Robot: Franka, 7 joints.
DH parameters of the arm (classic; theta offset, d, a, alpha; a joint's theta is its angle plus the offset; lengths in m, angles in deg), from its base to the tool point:
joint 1: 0 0.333 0 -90
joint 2: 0 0 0 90
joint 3: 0 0.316 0.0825 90
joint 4: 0 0 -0.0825 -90
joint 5: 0 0.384 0 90
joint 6: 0 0 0.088 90
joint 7: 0 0.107 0 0
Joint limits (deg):
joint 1: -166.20..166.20
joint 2: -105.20..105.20
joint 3: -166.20..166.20
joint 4: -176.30..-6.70
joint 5: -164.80..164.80
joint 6: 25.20..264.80
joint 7: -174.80..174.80
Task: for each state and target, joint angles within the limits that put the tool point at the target. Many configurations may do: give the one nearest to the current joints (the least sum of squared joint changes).
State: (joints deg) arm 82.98 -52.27 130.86 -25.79 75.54 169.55 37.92
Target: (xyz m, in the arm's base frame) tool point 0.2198 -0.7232 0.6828
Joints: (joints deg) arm 114.10 -65.69 131.98 -9.48 73.89 172.70 37.92
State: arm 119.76 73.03 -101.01 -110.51 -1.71 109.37 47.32
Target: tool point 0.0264 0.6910 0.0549
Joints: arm 137.37 95.17 -65.85 -77.23 0.76 123.85 47.32
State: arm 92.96 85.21 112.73 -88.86 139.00 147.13 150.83
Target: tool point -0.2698 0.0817 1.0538
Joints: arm 97.03 53.14 152.55 -76.58 138.80 137.06 150.83
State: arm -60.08 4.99 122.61 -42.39 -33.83 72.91 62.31
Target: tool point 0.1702 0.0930 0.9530
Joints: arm -64.80 25.03 152.79 -39.08 -20.94 33.68 62.31
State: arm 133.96 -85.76 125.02 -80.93 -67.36 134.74 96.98
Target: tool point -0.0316 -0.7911 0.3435
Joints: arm 127.47 -71.29 111.64 -68.32 -67.99 134.07 96.98
